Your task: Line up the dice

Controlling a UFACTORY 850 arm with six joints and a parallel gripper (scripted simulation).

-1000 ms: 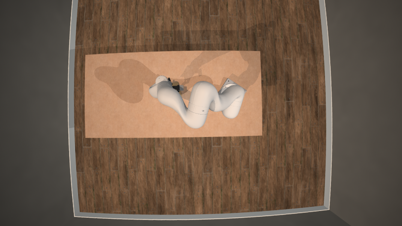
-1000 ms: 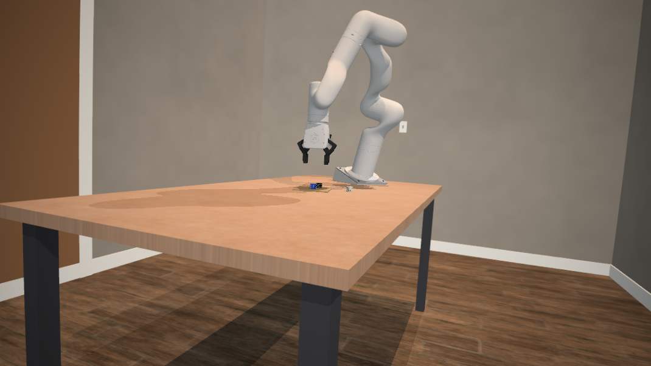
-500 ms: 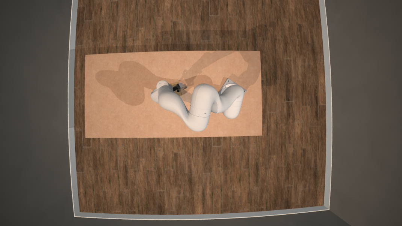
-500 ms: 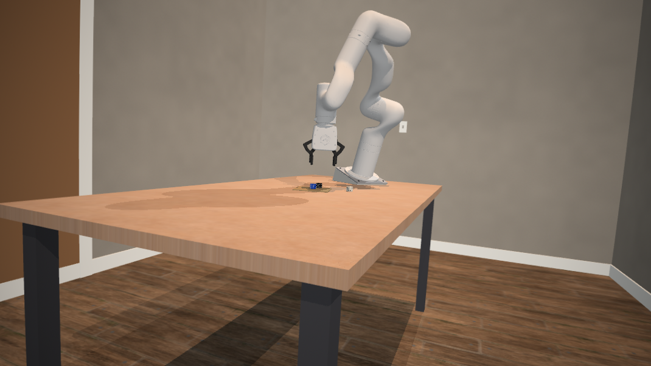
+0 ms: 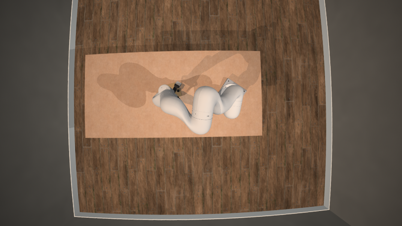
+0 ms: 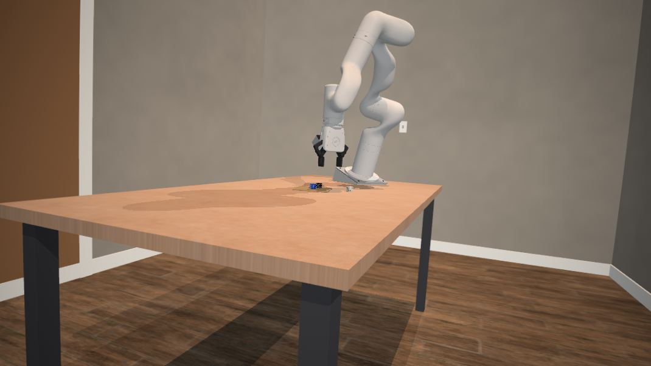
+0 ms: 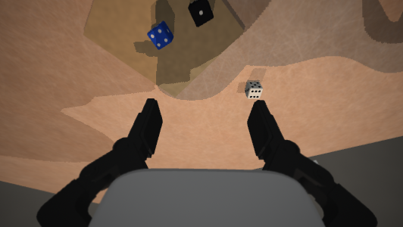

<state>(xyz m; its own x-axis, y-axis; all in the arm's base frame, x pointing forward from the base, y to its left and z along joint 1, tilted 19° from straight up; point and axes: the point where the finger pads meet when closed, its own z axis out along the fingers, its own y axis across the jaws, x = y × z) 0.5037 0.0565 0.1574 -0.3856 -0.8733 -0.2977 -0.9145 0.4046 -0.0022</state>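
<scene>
Right now the white die is 10 cm below my hand, 7 cm to the left of it and 6 cm behind it. The rest, counted from my hand: black die (9 cm below, 6 cm to the right, 2 cm behind); blue die (9 cm below, 6 cm to the right, 3 cm ahead); mat (11 cm below, 6 cm to the right, 3 cm ahead).
</scene>
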